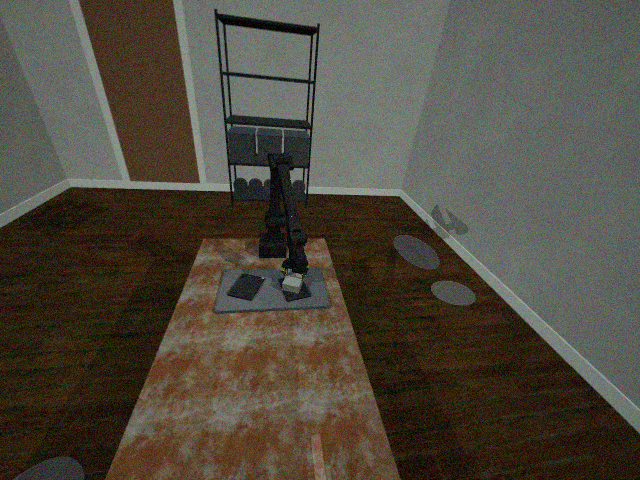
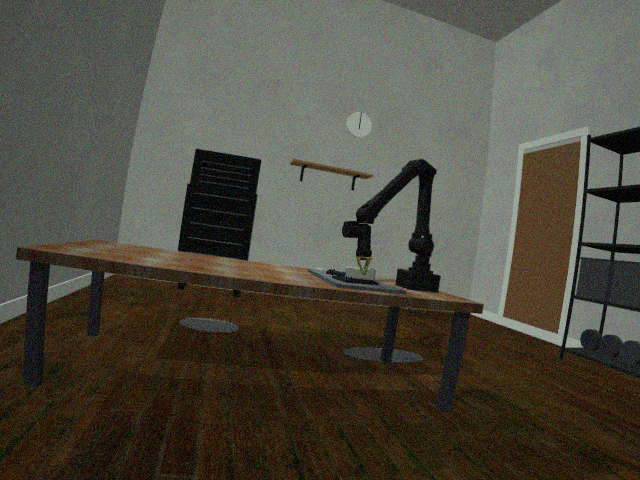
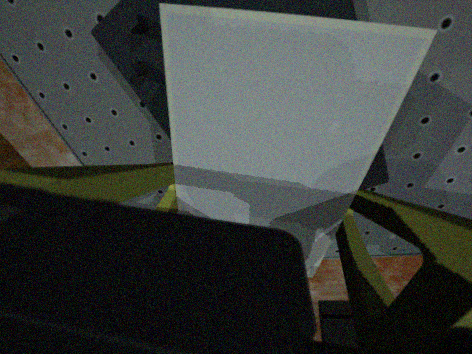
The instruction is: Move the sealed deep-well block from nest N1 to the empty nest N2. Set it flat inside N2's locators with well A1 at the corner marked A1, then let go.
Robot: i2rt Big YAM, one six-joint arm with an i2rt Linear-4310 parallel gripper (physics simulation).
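Where they show: gripper, fingertip midpoint: (image 1: 294, 278) (image 2: 363, 273) (image 3: 259, 182); arm's base, link origin: (image 1: 273, 238) (image 2: 420, 272).
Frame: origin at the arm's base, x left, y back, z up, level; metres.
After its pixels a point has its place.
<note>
The sealed deep-well block (image 1: 291, 282) {x 0.116, y -0.380, z -0.012 m} (image 2: 355, 271) {x 0.162, y -0.370, z -0.024 m} (image 3: 282, 102) {x 0.116, y -0.375, z -0.012 m} is a pale box with a flat white seal on top. My gripper (image 1: 292, 271) {x 0.131, y -0.327, z -0.029 m} (image 2: 363, 266) {x 0.131, y -0.327, z -0.029 m} (image 3: 259, 182) {x 0.131, y -0.327, z -0.029 m} points down and is shut on it, with a yellow-green finger on each side. The block is over the right-hand dark nest (image 1: 299, 295) {x 0.157, y -0.419, z -0.058 m} (image 3: 129, 49) {x 0.195, y -0.402, z -0.058 m}; I cannot tell whether it rests in it. The other dark nest (image 1: 246, 287) {x -0.102, y -0.373, z -0.058 m} lies empty to the left. Both nests are on the grey perforated plate (image 1: 273, 304) {x 0.037, y -0.472, z -0.069 m} (image 2: 385, 287) {x 0.225, y -0.249, z -0.070 m} (image 3: 76, 76) {x 0.248, y -0.395, z -0.070 m}. The corner marks are too small to read.
The plate lies at the far end of a long wooden table (image 1: 248, 387) {x -0.016, y -0.854, z -0.083 m} (image 2: 154, 260) {x 0.254, y -1.179, z -0.083 m}, just in front of the arm's base (image 1: 272, 249) {x -0.001, y -0.084, z -0.021 m} (image 2: 417, 278) {x 0.076, y -0.044, z -0.026 m}. A black shelf rack (image 1: 266, 23) (image 2: 614, 139) stands behind the table.
</note>
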